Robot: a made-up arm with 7 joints. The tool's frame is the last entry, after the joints. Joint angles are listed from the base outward.
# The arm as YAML. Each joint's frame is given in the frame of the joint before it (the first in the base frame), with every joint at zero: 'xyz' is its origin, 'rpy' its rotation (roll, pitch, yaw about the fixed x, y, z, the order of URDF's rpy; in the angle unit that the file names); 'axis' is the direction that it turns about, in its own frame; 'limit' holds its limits. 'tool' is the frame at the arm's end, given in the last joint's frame.
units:
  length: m
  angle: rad
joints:
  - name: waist
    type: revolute
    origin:
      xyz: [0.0, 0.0, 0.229]
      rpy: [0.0, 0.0, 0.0]
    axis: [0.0, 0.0, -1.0]
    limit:
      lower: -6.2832
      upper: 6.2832
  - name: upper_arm
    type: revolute
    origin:
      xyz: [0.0, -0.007, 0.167]
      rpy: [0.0, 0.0, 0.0]
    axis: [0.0, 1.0, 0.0]
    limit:
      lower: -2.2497
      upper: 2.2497
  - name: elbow
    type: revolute
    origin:
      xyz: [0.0, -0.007, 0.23]
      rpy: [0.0, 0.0, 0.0]
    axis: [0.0, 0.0, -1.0]
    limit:
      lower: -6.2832
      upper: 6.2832
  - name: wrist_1
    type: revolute
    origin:
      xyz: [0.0, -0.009, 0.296]
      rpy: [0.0, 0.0, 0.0]
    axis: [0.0, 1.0, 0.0]
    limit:
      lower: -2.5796
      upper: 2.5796
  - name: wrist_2
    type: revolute
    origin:
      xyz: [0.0, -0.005, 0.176]
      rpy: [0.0, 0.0, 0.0]
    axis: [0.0, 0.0, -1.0]
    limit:
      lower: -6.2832
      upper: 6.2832
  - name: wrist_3
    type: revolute
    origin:
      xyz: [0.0, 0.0, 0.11]
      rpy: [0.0, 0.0, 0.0]
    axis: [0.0, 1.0, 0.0]
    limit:
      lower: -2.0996
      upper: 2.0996
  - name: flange
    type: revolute
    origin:
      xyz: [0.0, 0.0, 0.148]
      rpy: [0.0, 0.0, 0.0]
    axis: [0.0, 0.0, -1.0]
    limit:
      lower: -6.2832
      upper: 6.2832
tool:
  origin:
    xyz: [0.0, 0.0, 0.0]
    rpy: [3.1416, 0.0, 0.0]
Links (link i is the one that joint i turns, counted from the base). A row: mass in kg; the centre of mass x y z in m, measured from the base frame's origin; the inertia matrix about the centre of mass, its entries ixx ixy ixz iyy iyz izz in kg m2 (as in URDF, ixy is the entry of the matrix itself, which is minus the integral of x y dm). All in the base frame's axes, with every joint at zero. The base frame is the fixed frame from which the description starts. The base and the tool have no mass.
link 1: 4.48; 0.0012 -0.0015 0.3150; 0.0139 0 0 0.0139 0.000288 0.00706
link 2: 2.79; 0.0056 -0.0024 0.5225; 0.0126 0 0 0.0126 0.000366 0.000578
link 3: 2.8; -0.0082 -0.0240 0.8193; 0.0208 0 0 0.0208 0.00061 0.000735
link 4: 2.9; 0.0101 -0.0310 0.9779; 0.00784 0 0 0.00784 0.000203 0.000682
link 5: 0.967; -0.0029 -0.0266 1.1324; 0.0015 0 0 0.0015 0 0.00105
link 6: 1.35; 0.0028 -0.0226 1.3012; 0.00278 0 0 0.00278 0 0.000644
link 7: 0.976; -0.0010 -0.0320 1.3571; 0.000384 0 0 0.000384 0 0.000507
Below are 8 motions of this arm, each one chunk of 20 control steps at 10 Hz.
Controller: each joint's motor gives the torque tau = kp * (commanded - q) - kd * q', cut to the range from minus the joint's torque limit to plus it. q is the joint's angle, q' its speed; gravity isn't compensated. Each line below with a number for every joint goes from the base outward.
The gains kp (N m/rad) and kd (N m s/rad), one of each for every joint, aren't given. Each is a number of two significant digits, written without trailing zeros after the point. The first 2 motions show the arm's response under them.
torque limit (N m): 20 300 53 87 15 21 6.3
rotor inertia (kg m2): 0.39 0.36 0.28 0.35 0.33 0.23 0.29
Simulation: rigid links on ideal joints. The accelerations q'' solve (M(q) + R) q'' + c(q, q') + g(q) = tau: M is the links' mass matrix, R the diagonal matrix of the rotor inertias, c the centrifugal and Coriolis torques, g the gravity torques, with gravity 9.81 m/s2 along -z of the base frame. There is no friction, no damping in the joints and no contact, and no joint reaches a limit. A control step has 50 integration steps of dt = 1/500 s. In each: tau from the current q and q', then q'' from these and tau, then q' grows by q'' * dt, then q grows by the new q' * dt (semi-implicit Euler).
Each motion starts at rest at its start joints. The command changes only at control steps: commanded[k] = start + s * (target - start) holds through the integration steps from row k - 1 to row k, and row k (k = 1, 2, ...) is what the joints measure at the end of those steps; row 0 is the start. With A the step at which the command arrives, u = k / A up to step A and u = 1 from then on. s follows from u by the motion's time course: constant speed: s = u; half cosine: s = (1 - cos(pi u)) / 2; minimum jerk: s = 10 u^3 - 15 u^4 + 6 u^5; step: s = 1 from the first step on.
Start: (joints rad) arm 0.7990 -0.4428 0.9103 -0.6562 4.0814 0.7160 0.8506
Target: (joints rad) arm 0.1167 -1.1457 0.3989 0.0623 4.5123 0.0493 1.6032
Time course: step
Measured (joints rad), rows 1 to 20:
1: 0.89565 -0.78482 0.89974 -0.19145 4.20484 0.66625 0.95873
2: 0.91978 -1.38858 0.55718 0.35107 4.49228 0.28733 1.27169
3: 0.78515 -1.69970 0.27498 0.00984 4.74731 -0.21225 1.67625
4: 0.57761 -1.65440 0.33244 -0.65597 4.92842 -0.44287 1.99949
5: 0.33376 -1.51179 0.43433 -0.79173 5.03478 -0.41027 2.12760
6: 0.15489 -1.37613 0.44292 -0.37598 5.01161 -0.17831 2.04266
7: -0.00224 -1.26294 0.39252 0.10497 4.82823 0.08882 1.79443
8: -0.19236 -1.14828 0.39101 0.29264 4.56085 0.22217 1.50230
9: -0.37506 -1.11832 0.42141 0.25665 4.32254 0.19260 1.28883
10: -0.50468 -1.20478 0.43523 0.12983 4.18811 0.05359 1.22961
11: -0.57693 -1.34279 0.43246 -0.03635 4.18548 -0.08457 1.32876
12: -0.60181 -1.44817 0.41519 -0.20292 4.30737 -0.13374 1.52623
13: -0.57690 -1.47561 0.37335 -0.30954 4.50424 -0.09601 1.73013
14: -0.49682 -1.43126 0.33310 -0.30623 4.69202 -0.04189 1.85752
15: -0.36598 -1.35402 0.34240 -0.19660 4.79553 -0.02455 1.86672
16: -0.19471 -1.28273 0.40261 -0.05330 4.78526 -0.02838 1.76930
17: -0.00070 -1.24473 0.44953 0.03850 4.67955 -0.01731 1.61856
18: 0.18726 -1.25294 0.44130 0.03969 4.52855 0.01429 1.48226
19: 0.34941 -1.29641 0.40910 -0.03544 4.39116 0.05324 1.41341
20: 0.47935 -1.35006 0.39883 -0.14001 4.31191 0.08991 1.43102
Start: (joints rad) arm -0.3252 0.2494 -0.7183 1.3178 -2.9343 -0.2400 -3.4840
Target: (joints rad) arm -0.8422 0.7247 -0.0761 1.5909 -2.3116 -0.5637 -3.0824
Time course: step
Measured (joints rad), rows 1 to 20:
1: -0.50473 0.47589 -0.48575 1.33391 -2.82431 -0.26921 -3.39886
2: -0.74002 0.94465 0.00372 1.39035 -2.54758 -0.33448 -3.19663
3: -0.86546 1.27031 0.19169 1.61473 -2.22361 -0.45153 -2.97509
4: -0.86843 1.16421 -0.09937 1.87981 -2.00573 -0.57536 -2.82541
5: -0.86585 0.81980 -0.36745 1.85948 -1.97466 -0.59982 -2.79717
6: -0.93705 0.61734 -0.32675 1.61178 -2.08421 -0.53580 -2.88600
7: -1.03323 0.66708 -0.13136 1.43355 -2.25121 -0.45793 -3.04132
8: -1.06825 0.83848 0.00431 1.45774 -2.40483 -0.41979 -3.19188
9: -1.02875 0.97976 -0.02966 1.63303 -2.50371 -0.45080 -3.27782
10: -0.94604 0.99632 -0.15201 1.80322 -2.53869 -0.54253 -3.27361
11: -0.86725 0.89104 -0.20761 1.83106 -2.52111 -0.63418 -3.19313
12: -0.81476 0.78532 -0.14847 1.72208 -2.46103 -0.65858 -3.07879
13: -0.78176 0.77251 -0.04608 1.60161 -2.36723 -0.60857 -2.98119
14: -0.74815 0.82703 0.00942 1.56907 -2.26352 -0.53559 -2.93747
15: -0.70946 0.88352 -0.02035 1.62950 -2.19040 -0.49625 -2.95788
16: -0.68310 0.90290 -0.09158 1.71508 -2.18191 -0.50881 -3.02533
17: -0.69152 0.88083 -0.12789 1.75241 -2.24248 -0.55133 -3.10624
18: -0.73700 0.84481 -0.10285 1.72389 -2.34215 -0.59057 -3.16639
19: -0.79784 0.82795 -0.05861 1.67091 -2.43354 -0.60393 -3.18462
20: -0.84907 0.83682 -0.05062 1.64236 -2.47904 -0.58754 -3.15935
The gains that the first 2 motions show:
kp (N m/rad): 35 320 45 66 13 18 13
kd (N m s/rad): 1.7 7.8 1.2 3.2 0.46 0.82 0.42
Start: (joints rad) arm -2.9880 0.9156 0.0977 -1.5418 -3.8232 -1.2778 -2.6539
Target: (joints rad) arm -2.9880 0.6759 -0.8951 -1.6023 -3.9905 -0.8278 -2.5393
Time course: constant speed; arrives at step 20
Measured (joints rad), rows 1 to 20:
1: -2.99065 0.96116 0.08060 -1.59262 -3.83860 -1.28175 -2.65262
2: -2.99783 1.03233 0.03393 -1.64757 -3.88305 -1.30640 -2.64852
3: -3.00680 1.05087 -0.03490 -1.63346 -3.94077 -1.35409 -2.64173
4: -3.01423 1.00916 -0.11264 -1.58509 -3.98351 -1.38922 -2.63335
5: -3.01684 0.95184 -0.18312 -1.57160 -3.99399 -1.36598 -2.62467
6: -3.01200 0.91706 -0.23800 -1.61273 -3.97831 -1.27683 -2.61660
7: -3.00054 0.90857 -0.28809 -1.66947 -3.95488 -1.16080 -2.60963
8: -2.98709 0.90872 -0.35169 -1.70031 -3.93836 -1.06915 -2.60387
9: -2.97566 0.90230 -0.43459 -1.69725 -3.93221 -1.02818 -2.59909
10: -2.96701 0.88856 -0.52380 -1.67920 -3.93175 -1.02816 -2.59487
11: -2.96095 0.87531 -0.59860 -1.66844 -3.93186 -1.03945 -2.59063
12: -2.95922 0.86571 -0.65018 -1.67251 -3.93193 -1.03662 -2.58584
13: -2.96446 0.85493 -0.68824 -1.68482 -3.93524 -1.01077 -2.58015
14: -2.97659 0.83858 -0.72789 -1.69726 -3.94546 -0.96694 -2.57358
15: -2.99120 0.81906 -0.77622 -1.70765 -3.96355 -0.91573 -2.56646
16: -3.00194 0.80244 -0.83233 -1.71705 -3.98671 -0.86722 -2.55931
17: -3.00494 0.79150 -0.89384 -1.72524 -4.00946 -0.82755 -2.55262
18: -3.00081 0.78359 -0.95928 -1.73079 -4.02600 -0.79726 -2.54666
19: -2.99285 0.77449 -1.02567 -1.73379 -4.03260 -0.77169 -2.54137
20: -2.98447 0.76270 -1.08744 -1.73648 -4.02933 -0.74472 -2.53647

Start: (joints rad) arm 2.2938 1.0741 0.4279 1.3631 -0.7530 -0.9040 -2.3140
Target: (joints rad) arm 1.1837 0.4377 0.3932 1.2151 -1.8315 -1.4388 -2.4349
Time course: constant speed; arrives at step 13
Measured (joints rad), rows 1 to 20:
1: 2.29188 1.11327 0.40829 1.38281 -0.77070 -0.90572 -2.31586
2: 2.28472 1.16533 0.33048 1.43868 -0.83295 -0.88337 -2.32180
3: 2.25937 1.15461 0.23221 1.50231 -0.95137 -0.82499 -2.33194
4: 2.18986 1.07540 0.20706 1.52196 -1.11704 -0.78075 -2.34499
5: 2.06521 0.97117 0.27973 1.47298 -1.29846 -0.82121 -2.35909
6: 1.90689 0.88421 0.37916 1.38923 -1.45459 -0.96288 -2.37264
7: 1.74449 0.82129 0.41546 1.33265 -1.55686 -1.14674 -2.38450
8: 1.59224 0.77623 0.36361 1.33338 -1.60848 -1.28590 -2.39406
9: 1.45128 0.74636 0.27554 1.36722 -1.64078 -1.32660 -2.40125
10: 1.31615 0.71995 0.21917 1.39380 -1.68903 -1.28006 -2.40680
11: 1.18525 0.67857 0.21709 1.39623 -1.77280 -1.21187 -2.41210
12: 1.06597 0.61445 0.24445 1.37886 -1.88941 -1.19695 -2.41872
13: 0.96967 0.53655 0.27092 1.35179 -2.01995 -1.26949 -2.42775
14: 0.91798 0.48615 0.29210 1.32447 -2.12488 -1.39958 -2.43745
15: 0.93292 0.49298 0.30756 1.31603 -2.16872 -1.51397 -2.44412
16: 1.00426 0.53466 0.30707 1.33457 -2.14920 -1.54644 -2.44540
17: 1.10198 0.56953 0.29037 1.36393 -2.08966 -1.48353 -2.44122
18: 1.19857 0.57483 0.27924 1.38246 -2.02224 -1.37480 -2.43371
19: 1.27359 0.55700 0.29659 1.38079 -1.97034 -1.29534 -2.42627
20: 1.31749 0.53473 0.33970 1.36549 -1.94250 -1.29264 -2.42205

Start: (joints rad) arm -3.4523 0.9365 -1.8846 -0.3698 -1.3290 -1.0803 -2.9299
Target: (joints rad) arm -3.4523 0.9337 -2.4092 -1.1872 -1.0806 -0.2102 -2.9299
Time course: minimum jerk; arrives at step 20
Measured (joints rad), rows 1 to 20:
1: -3.45192 0.98941 -1.88627 -0.38104 -1.32713 -1.09257 -2.93004
2: -3.45207 1.09962 -1.92233 -0.42095 -1.31969 -1.12407 -2.93050
3: -3.45370 1.18771 -2.00832 -0.49011 -1.30262 -1.16082 -2.93131
4: -3.45789 1.20460 -2.09477 -0.57035 -1.27179 -1.17890 -2.93243
5: -3.46605 1.15780 -2.12165 -0.62543 -1.23134 -1.15395 -2.93351
6: -3.47553 1.09190 -2.08895 -0.63766 -1.19620 -1.07886 -2.93401
7: -3.48051 1.04720 -2.05355 -0.63790 -1.17999 -0.96710 -2.93350
8: -3.47884 1.03853 -2.07337 -0.67236 -1.18470 -0.84525 -2.93206
9: -3.47147 1.06016 -2.15827 -0.75742 -1.20041 -0.74125 -2.93031
10: -3.45978 1.09626 -2.27158 -0.87713 -1.21031 -0.67073 -2.92916
11: -3.44716 1.12758 -2.36968 -1.00361 -1.19885 -0.62824 -2.92927
12: -3.43788 1.13789 -2.43037 -1.11068 -1.16057 -0.59185 -2.93066
13: -3.43362 1.12343 -2.45493 -1.18139 -1.10455 -0.53966 -2.93267
14: -3.43281 1.09631 -2.45794 -1.21542 -1.05010 -0.46450 -2.93430
15: -3.43262 1.07456 -2.45697 -1.22917 -1.01602 -0.37716 -2.93474
16: -3.43101 1.06844 -2.46557 -1.24341 -1.01127 -0.30019 -2.93381
17: -3.42773 1.07655 -2.48823 -1.26842 -1.03234 -0.25607 -2.93202
18: -3.42427 1.09068 -2.51787 -1.29963 -1.06663 -0.25403 -2.93030
19: -3.42364 1.10182 -2.54054 -1.32459 -1.09833 -0.28300 -2.92948
20: -3.42866 1.10426 -2.54610 -1.33341 -1.11466 -0.31734 -2.92988

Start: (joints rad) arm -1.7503 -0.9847 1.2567 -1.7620 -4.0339 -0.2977 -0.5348
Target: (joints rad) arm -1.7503 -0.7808 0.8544 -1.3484 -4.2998 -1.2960 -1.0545
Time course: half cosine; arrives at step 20
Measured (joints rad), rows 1 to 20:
1: -1.74470 -1.04546 1.23234 -1.78526 -4.03491 -0.29095 -0.53567
2: -1.72588 -1.13808 1.10857 -1.81832 -4.03588 -0.25926 -0.53992
3: -1.69724 -1.17129 0.91196 -1.82718 -4.03423 -0.19867 -0.55101
4: -1.68602 -1.14883 0.79425 -1.81554 -4.03253 -0.14062 -0.57162
5: -1.71704 -1.10815 0.84300 -1.79003 -4.03717 -0.14426 -0.60198
6: -1.76858 -1.07400 0.98108 -1.75493 -4.05244 -0.24540 -0.63984
7: -1.80249 -1.04427 1.06806 -1.71733 -4.07896 -0.42103 -0.68173
8: -1.80645 -1.01692 1.04125 -1.68341 -4.11443 -0.60403 -0.72447
9: -1.78975 -1.00569 0.94073 -1.65725 -4.15309 -0.72690 -0.76631
10: -1.76851 -1.01364 0.83957 -1.63924 -4.18801 -0.76338 -0.80691
11: -1.75400 -1.02268 0.77869 -1.62642 -4.21584 -0.74145 -0.84669
12: -1.74793 -1.01412 0.75719 -1.61270 -4.23820 -0.72235 -0.88598
13: -1.74717 -0.98720 0.75764 -1.58987 -4.25874 -0.76005 -0.92451
14: -1.74815 -0.95590 0.76606 -1.55461 -4.28007 -0.86768 -0.96124
15: -1.74824 -0.93288 0.77330 -1.51484 -4.30307 -1.01411 -0.99462
16: -1.74652 -0.92053 0.77087 -1.48450 -4.32767 -1.14843 -1.02298
17: -1.74385 -0.91542 0.75423 -1.47088 -4.35359 -1.23057 -1.04498
18: -1.74183 -0.91473 0.72891 -1.46951 -4.37970 -1.24915 -1.05990
19: -1.74192 -0.91696 0.70704 -1.47160 -4.40292 -1.22090 -1.06768
20: -1.74487 -0.92042 0.69715 -1.47287 -4.41852 -1.17641 -1.06868

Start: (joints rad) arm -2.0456 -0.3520 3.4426 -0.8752 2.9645 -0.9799 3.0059
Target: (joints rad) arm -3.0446 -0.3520 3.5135 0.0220 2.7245 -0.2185 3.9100
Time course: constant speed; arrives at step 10
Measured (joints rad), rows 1 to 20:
1: -2.07603 -0.36722 3.44248 -0.87232 2.95874 -0.96716 3.02475
2: -2.16360 -0.39085 3.44719 -0.81016 2.93893 -0.92011 3.08852
3: -2.29166 -0.40471 3.45679 -0.66687 2.90585 -0.83902 3.20175
4: -2.42780 -0.41419 3.46828 -0.50087 2.86621 -0.74816 3.34842
5: -2.54897 -0.42722 3.48050 -0.36428 2.82636 -0.67147 3.50125
6: -2.65214 -0.43978 3.48947 -0.25898 2.79072 -0.61477 3.63429
7: -2.74521 -0.44386 3.49193 -0.16265 2.76280 -0.56578 3.73312
8: -2.83571 -0.43925 3.49134 -0.06418 2.74430 -0.50715 3.79899
9: -2.92777 -0.43281 3.49408 0.03360 2.73371 -0.42924 3.84622
10: -3.02300 -0.43050 3.50142 0.12857 2.72622 -0.33505 3.89470
11: -3.10156 -0.44096 3.50174 0.17798 2.71962 -0.26897 3.94215
12: -3.14564 -0.45682 3.48734 0.17099 2.71450 -0.26888 3.96968
13: -3.15871 -0.46055 3.47340 0.15087 2.71106 -0.31739 3.96900
14: -3.14642 -0.44928 3.47640 0.14151 2.70968 -0.37100 3.94417
15: -3.11248 -0.43428 3.49250 0.13680 2.71123 -0.39363 3.90842
16: -3.06422 -0.42593 3.50577 0.12898 2.71644 -0.37552 3.87753
17: -3.01536 -0.42562 3.50744 0.12191 2.72463 -0.33310 3.86327
18: -2.98039 -0.42913 3.50204 0.12206 2.73331 -0.29442 3.86912
19: -2.96722 -0.43273 3.49850 0.12905 2.73953 -0.28059 3.89002
20: -2.97554 -0.43545 3.49944 0.13728 2.74132 -0.29479 3.91553

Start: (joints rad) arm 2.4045 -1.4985 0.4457 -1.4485 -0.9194 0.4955 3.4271
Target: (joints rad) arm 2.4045 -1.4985 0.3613 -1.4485 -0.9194 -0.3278 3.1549
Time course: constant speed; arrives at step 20
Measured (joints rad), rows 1 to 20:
1: 2.40477 -1.56676 0.43884 -1.42783 -0.91578 0.48342 3.42428
2: 2.41229 -1.68226 0.38573 -1.41693 -0.90521 0.42001 3.41455
3: 2.42857 -1.73581 0.29407 -1.46085 -0.89390 0.28995 3.39688
4: 2.43658 -1.70656 0.24434 -1.52218 -0.89141 0.14490 3.37355
5: 2.42228 -1.64416 0.27875 -1.52982 -0.90017 0.06334 3.34922
6: 2.39539 -1.60994 0.35995 -1.47513 -0.91535 0.08156 3.32869
7: 2.37595 -1.61773 0.41603 -1.41458 -0.92903 0.16269 3.31465
8: 2.37449 -1.63890 0.40098 -1.40048 -0.93435 0.22197 3.30660
9: 2.38731 -1.65260 0.33626 -1.43287 -0.92995 0.19235 3.30135
10: 2.40187 -1.65863 0.28424 -1.47350 -0.92049 0.07657 3.29491
11: 2.40701 -1.65942 0.28094 -1.49092 -0.91227 -0.05997 3.28441
12: 2.40279 -1.65486 0.31292 -1.48221 -0.90953 -0.14444 3.26923
13: 2.39763 -1.64689 0.34352 -1.46180 -0.91305 -0.15122 3.25082
14: 2.39810 -1.63987 0.34897 -1.44444 -0.92069 -0.11335 3.23171
15: 2.40397 -1.63785 0.33340 -1.43753 -0.92891 -0.08880 3.21428
16: 2.41098 -1.64169 0.31579 -1.44120 -0.93456 -0.11524 3.19982
17: 2.41560 -1.64821 0.30874 -1.45085 -0.93640 -0.18816 3.18822
18: 2.41701 -1.65245 0.31076 -1.46021 -0.93492 -0.27294 3.17829
19: 2.41610 -1.65157 0.31387 -1.46398 -0.93150 -0.33505 3.16835
20: 2.41377 -1.64707 0.31346 -1.46015 -0.92801 -0.36310 3.15700

